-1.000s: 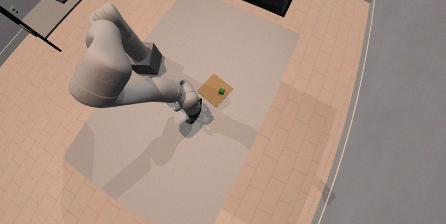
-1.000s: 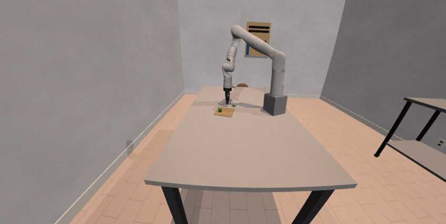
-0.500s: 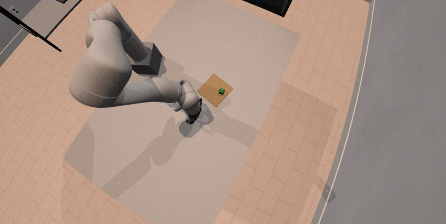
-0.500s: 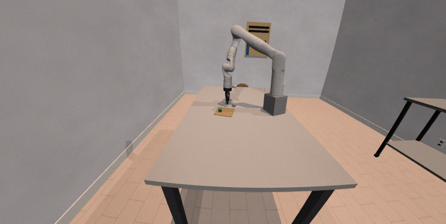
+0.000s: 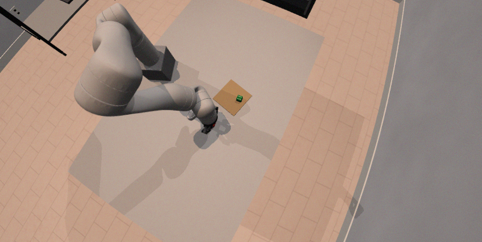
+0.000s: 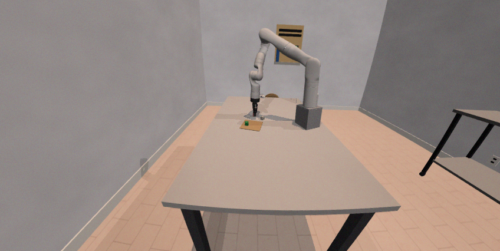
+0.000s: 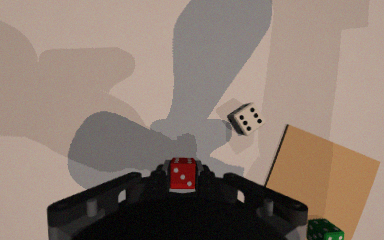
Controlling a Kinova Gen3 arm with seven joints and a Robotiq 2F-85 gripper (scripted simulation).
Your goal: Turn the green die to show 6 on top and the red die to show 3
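Right now the red die is 10 mm below my hand. From my hand the other things lie so: white die 60 mm behind, 60 mm to the left, 10 mm below; green die 50 mm ahead, 170 mm to the left; tan mat 20 mm ahead, 170 mm to the left, 20 mm below.
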